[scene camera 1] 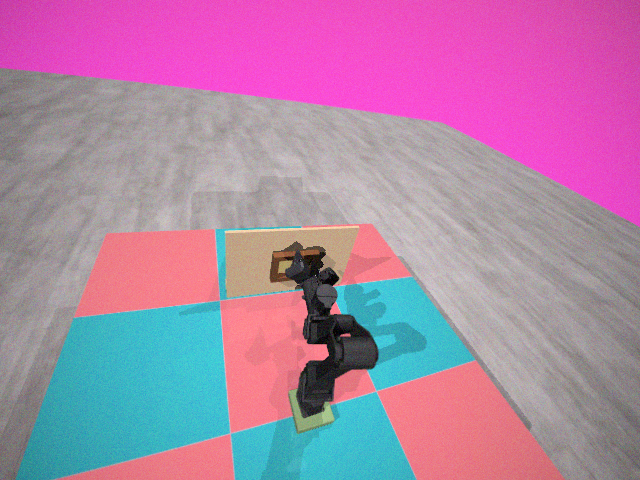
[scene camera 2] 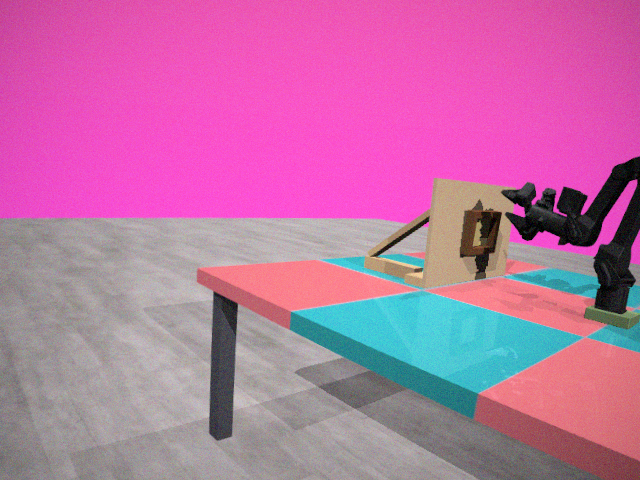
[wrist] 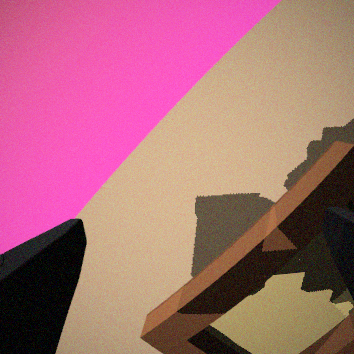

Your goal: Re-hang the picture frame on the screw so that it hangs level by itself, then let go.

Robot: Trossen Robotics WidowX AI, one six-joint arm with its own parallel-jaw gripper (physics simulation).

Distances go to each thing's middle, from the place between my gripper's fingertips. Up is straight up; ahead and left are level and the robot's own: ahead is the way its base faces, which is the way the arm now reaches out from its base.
I see my gripper 6 cm short of the brown picture frame (scene camera 2: 481,229), 1 cm to the right of it and 10 cm above it. Also, from my hand: tan board (scene camera 2: 451,199): 8 cm ahead, 1 cm to the left, 10 cm below.
